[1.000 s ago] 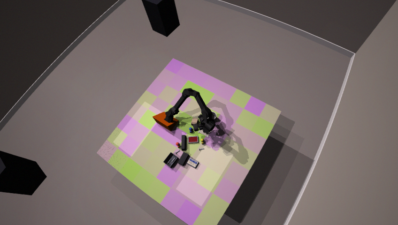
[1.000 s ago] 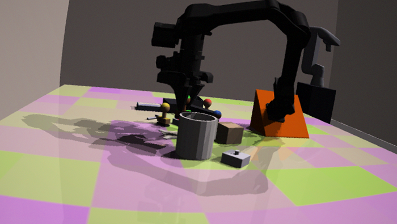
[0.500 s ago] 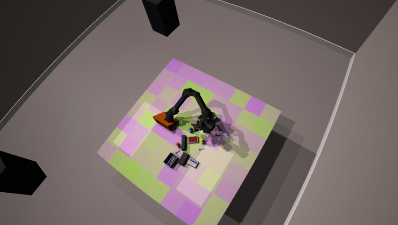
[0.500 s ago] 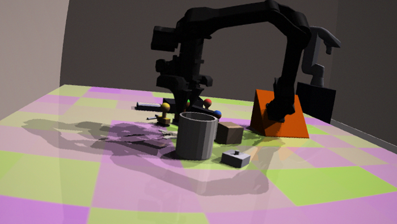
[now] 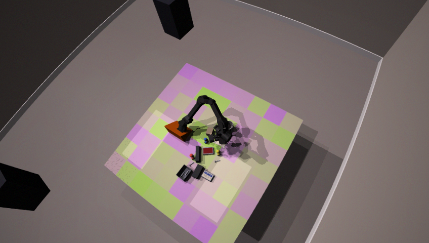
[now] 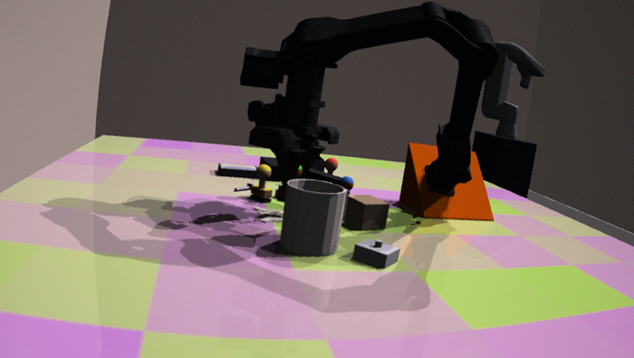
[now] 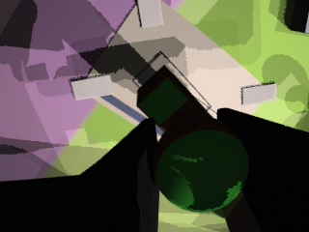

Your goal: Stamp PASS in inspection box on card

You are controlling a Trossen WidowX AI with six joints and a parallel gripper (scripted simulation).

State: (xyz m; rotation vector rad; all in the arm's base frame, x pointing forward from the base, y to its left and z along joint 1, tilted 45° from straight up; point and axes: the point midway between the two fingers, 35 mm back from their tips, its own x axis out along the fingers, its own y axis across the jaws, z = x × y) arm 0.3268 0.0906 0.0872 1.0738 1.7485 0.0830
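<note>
Now: the card 50 mm below my gripper tip. The rest, counted from my gripper tip: grey cup 30 mm behind, 120 mm to the left, 10 mm below; then green-knobbed stamp right at my gripper tip; then yellow-knobbed stamp 40 mm ahead, 100 mm to the right, 30 mm below.
</note>
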